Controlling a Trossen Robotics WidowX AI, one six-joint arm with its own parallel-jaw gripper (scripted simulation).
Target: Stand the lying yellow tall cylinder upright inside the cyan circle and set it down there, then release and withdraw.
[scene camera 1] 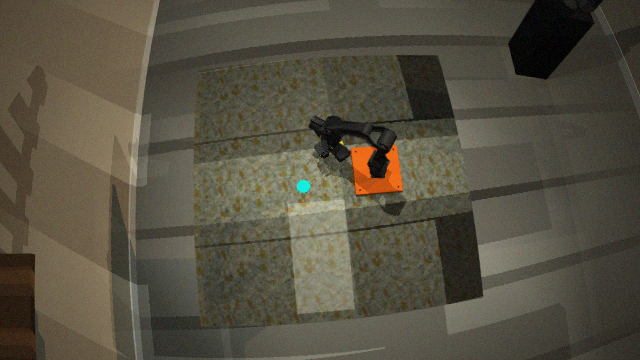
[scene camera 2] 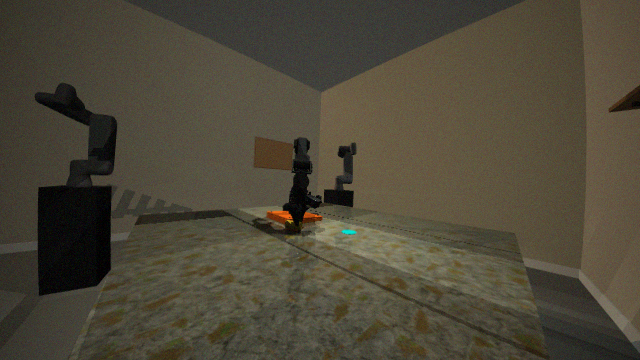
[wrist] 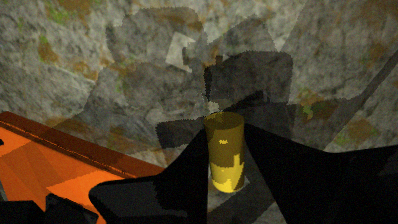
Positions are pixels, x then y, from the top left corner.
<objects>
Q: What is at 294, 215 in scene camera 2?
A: My gripper.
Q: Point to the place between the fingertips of my gripper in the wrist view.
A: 224, 131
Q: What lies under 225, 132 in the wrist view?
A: A yellow cylinder.
</objects>
